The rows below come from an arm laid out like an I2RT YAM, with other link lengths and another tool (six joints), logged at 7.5 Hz.
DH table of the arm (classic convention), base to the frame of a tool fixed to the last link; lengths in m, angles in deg. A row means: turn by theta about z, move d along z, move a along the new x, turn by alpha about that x. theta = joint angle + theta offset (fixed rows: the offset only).
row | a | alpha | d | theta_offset
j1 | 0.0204 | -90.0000 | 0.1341 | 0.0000
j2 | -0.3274 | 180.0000 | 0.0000 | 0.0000
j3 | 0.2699 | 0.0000 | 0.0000 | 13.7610
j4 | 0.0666 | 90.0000 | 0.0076 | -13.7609
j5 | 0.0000 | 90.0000 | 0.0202 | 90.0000
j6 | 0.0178 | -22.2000 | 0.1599 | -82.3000
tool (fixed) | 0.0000 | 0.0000 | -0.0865 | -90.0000
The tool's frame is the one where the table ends.
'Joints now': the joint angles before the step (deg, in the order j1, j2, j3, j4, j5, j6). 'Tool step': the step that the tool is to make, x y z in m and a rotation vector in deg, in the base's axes. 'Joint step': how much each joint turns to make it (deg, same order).
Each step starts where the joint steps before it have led.
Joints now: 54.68, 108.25, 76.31, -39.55, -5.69, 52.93
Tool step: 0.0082, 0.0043, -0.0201, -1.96, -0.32, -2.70
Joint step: 0.03, 2.91, 0.01, 1.66, 2.16, 2.17
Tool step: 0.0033, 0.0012, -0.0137, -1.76, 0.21, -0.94
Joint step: -0.01, 1.84, -0.02, 0.34, 1.07, 0.65
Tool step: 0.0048, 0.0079, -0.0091, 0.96, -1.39, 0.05
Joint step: 0.18, 1.63, 0.02, 3.19, 0.59, -0.04
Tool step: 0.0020, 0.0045, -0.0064, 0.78, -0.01, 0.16
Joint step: 0.04, 1.05, -0.01, 1.71, -0.46, 0.02
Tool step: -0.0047, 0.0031, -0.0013, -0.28, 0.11, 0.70
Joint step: 0.70, 0.15, 0.01, -0.15, 0.07, -0.02
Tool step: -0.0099, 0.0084, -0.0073, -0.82, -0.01, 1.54
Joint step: 1.66, 0.97, 0.00, 0.30, 0.48, -0.02
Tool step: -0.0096, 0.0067, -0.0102, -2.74, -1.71, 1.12
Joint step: 1.94, 1.29, 0.00, -0.14, 3.01, -0.03
